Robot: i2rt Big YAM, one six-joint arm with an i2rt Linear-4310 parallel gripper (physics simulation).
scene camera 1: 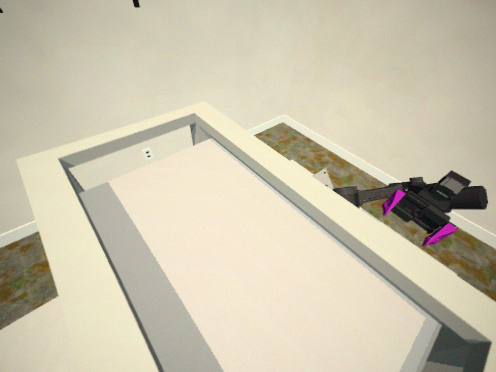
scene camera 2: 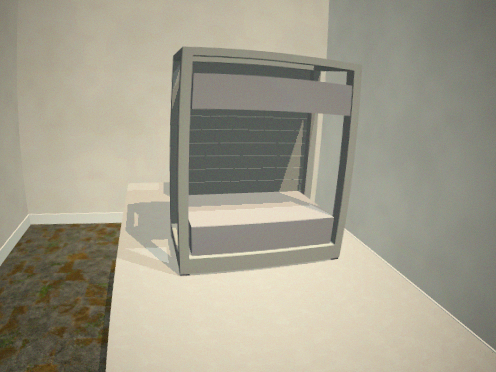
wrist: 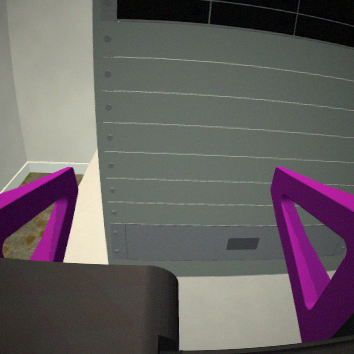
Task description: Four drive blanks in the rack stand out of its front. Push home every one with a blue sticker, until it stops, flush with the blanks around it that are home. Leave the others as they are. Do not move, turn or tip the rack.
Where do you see a grey rack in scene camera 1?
225,249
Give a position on a grey rack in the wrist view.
At 193,113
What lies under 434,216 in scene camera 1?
The gripper.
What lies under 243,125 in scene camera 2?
A grey rack.
